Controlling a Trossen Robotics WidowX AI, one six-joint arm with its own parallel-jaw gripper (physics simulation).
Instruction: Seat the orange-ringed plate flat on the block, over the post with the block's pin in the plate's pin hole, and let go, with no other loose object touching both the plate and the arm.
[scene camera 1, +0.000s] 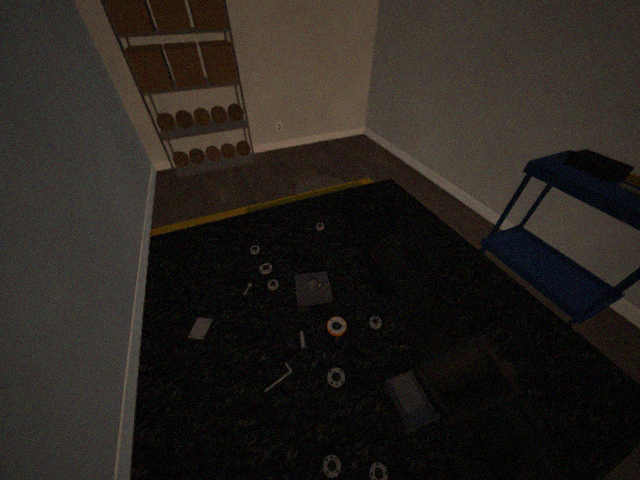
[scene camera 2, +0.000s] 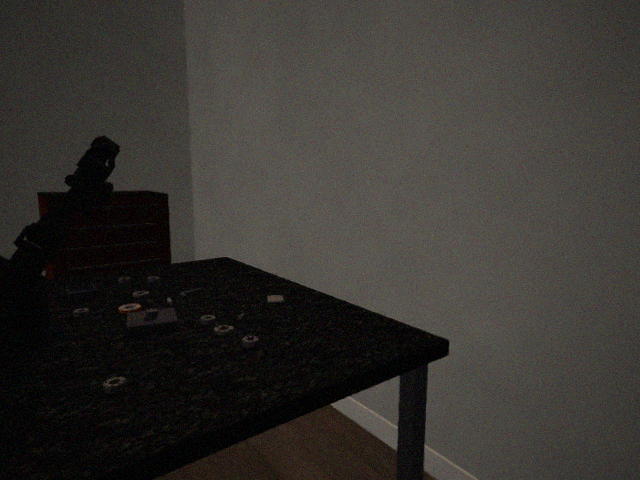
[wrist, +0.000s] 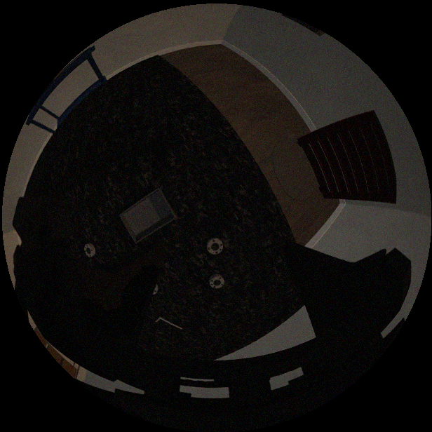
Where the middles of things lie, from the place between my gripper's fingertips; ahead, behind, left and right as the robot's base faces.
The grey tray (scene camera 1: 415, 410) lies 8 cm behind my hand, 9 cm to the right of it and 25 cm below it. Round my hand: grey block (scene camera 1: 322, 294) (4 cm behind, 54 cm to the right, 25 cm below).
